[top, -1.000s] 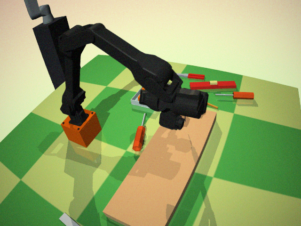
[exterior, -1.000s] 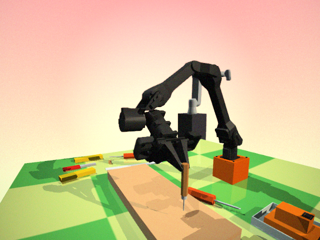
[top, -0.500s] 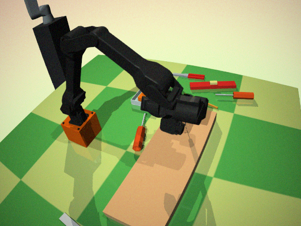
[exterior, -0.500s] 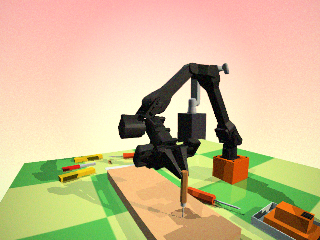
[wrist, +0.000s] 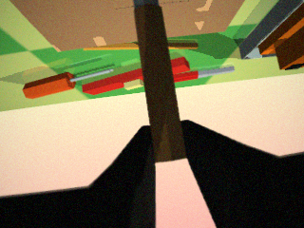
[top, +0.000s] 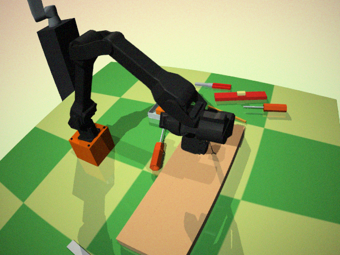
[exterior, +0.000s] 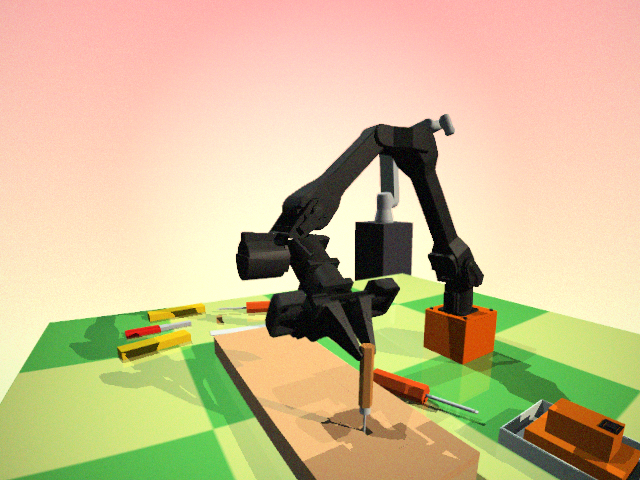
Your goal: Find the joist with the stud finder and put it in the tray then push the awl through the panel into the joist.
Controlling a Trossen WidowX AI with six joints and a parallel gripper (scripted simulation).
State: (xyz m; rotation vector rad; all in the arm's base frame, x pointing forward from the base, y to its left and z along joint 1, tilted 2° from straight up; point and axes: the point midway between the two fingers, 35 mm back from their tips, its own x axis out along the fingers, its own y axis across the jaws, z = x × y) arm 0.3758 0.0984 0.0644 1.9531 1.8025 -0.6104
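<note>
Now: gripper tip 60 mm above the awl. Also, from my gripper tip: orange stud finder: 210 mm behind, 200 mm to the left, 100 mm below; grey tray: 210 mm behind, 180 mm to the left, 130 mm below; pencil: 10 mm ahead, 200 mm to the left, 140 mm below.
</note>
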